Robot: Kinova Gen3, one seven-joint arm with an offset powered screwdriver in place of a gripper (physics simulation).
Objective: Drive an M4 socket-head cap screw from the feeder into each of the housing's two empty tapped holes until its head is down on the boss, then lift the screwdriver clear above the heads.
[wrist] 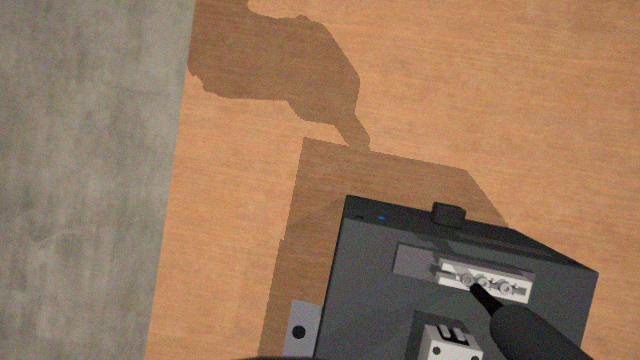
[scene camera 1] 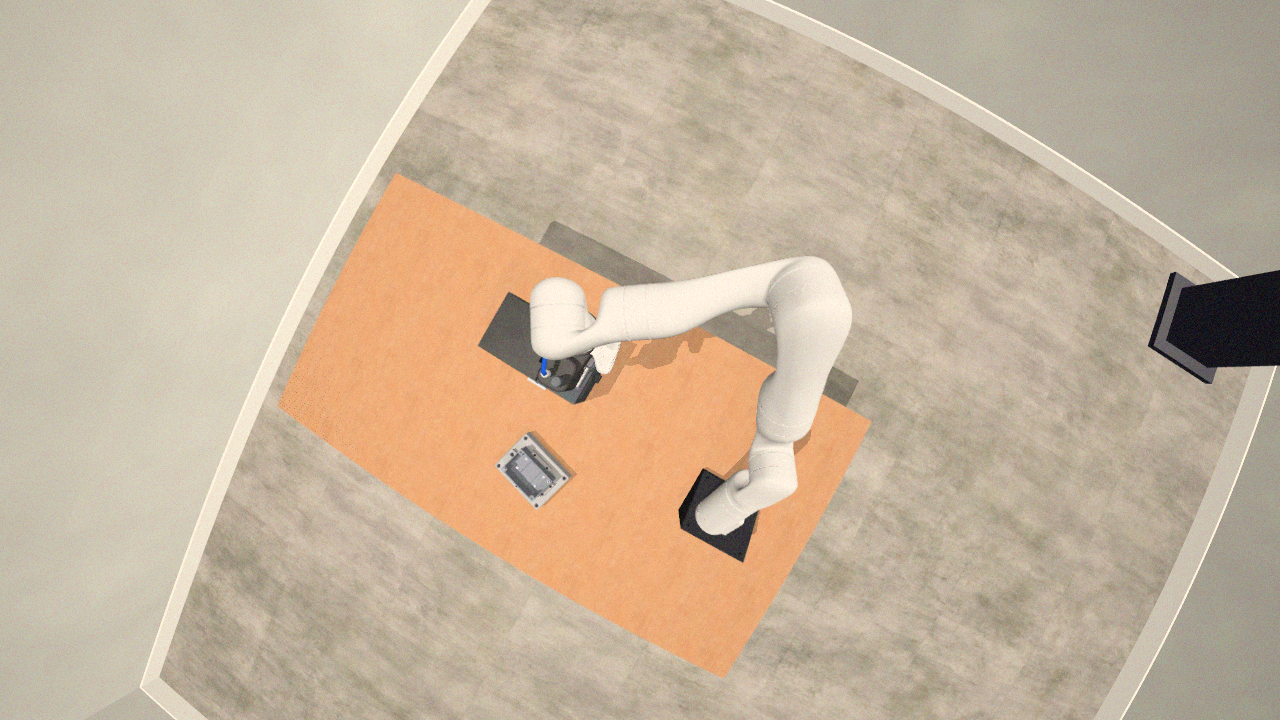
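The screw feeder (scene camera 1: 508, 333) (wrist: 380, 295) is a dark grey box. In the wrist view its white rail (wrist: 520, 294) holds several socket-head screws (wrist: 483, 282) in a row. My screwdriver (wrist: 473, 286) is black and reaches in from the lower right. Its tip overlaps the lower edge of the leftmost screw; whether they touch or the tip carries a screw cannot be told. In the scene view the wrist covers the tip. The grey housing (scene camera 1: 534, 471) lies on the table, apart from the feeder; its holes are too small to judge. It does not show in the wrist view.
The arm's black base plate (scene camera 1: 742, 548) is at the right of the orange table (scene camera 1: 375, 358). A light block (wrist: 452, 345) stands on the feeder below the rail. A grey tab (wrist: 302, 315) with a dark hole sticks out at the feeder's left side. A black knob (wrist: 448, 215) sits on its far edge.
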